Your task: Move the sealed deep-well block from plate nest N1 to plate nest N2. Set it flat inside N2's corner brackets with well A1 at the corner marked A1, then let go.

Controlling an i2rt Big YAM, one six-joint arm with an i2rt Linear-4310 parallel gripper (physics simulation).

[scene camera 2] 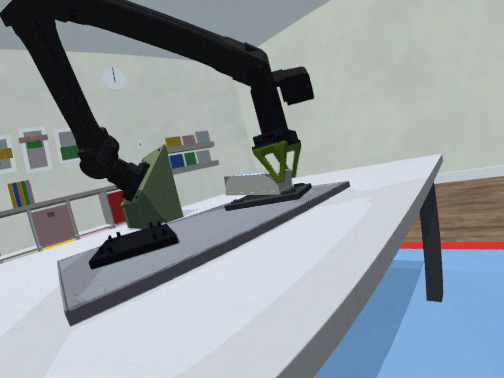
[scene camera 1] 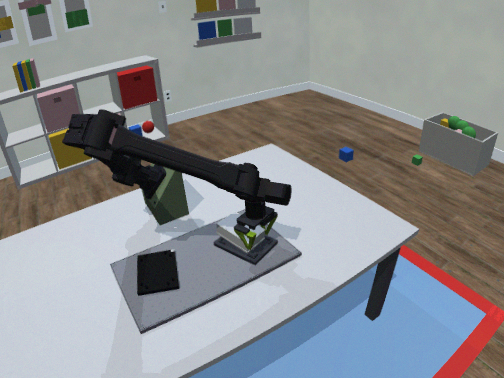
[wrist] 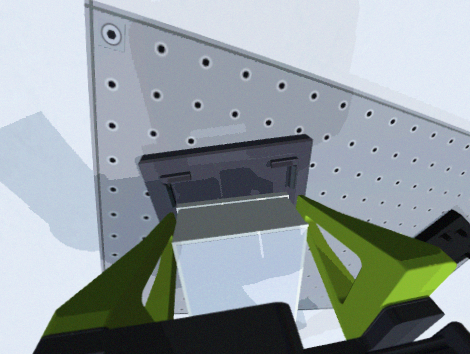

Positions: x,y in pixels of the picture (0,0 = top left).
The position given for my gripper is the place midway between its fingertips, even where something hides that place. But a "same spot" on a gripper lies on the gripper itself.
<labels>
my gripper: scene camera 2 287,180; scene camera 1; wrist
deep-well block: scene camera 2; scene camera 1; wrist 236,252
same spot on deep-well block: (scene camera 2: pixel 258 182) = (scene camera 1: pixel 236 240)
same spot on my gripper: (scene camera 1: pixel 240 230) = (wrist: pixel 422 333)
</labels>
